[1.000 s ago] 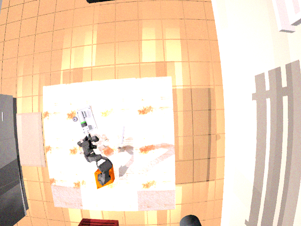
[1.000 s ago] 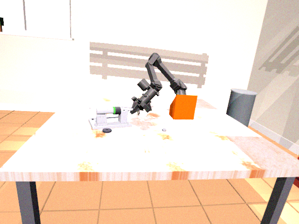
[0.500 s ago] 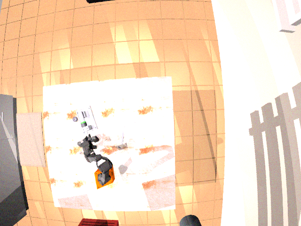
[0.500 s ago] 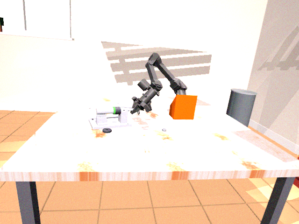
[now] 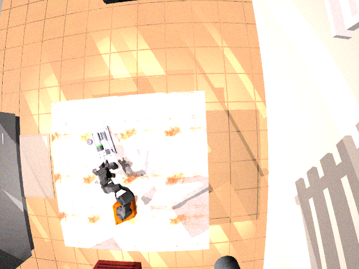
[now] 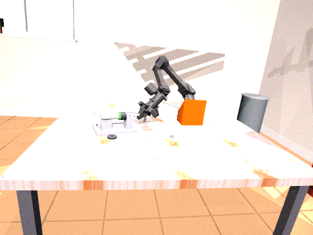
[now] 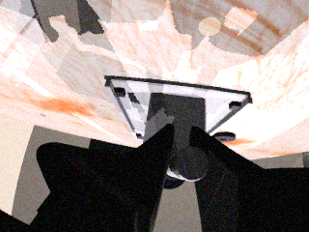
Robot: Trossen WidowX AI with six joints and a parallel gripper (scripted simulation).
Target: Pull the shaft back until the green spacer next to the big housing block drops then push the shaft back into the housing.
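My gripper tip is 11 cm short of the green spacer, 4 cm to the right of it and 2 cm below it. Round my gripper tip: black ring 17 cm to the left, 13 cm ahead, 5 cm below.
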